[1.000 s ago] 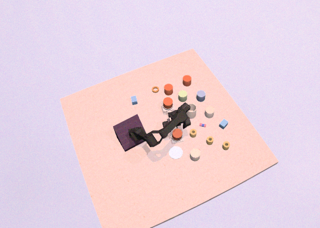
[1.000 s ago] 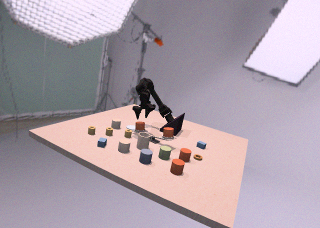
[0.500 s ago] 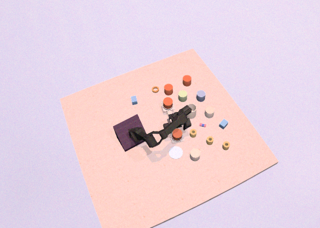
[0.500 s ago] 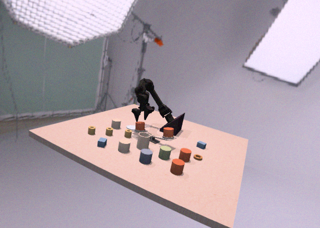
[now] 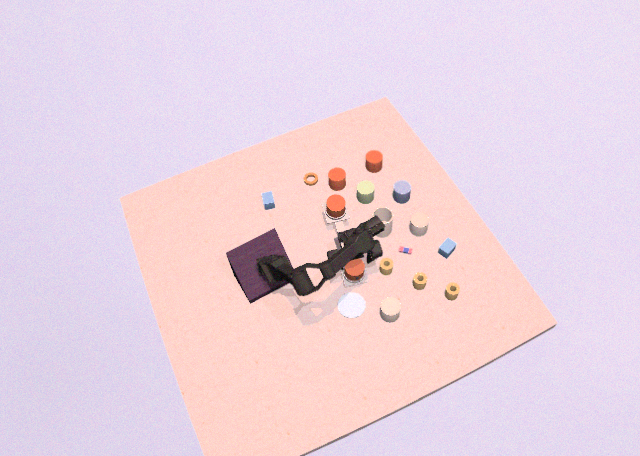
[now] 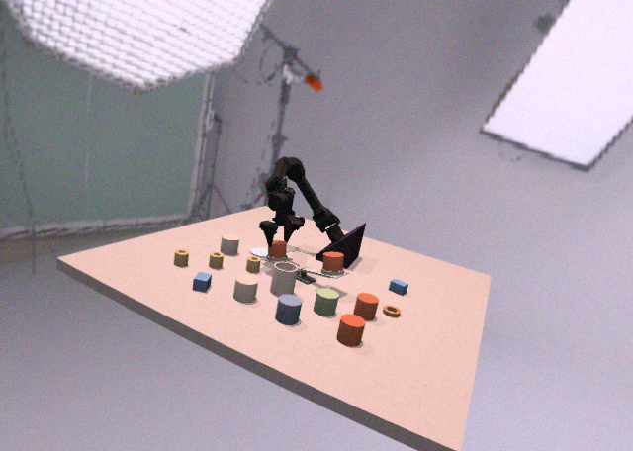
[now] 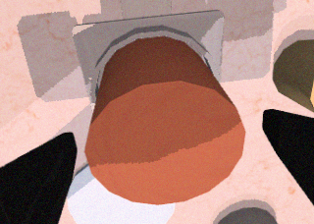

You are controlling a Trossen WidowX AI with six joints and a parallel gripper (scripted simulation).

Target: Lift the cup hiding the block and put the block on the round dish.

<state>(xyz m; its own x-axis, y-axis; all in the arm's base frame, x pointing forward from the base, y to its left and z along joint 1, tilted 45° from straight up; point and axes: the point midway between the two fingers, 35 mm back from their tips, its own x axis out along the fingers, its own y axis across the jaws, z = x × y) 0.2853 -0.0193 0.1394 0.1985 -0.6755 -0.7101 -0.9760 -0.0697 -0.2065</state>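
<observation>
The pale green block is 4 cm below my gripper tip. Round my gripper tip: grey balance: 1 cm ahead, 13 cm to the left, 4 cm below; then round dish: 5 cm behind, 11 cm to the right, 8 cm below.
</observation>
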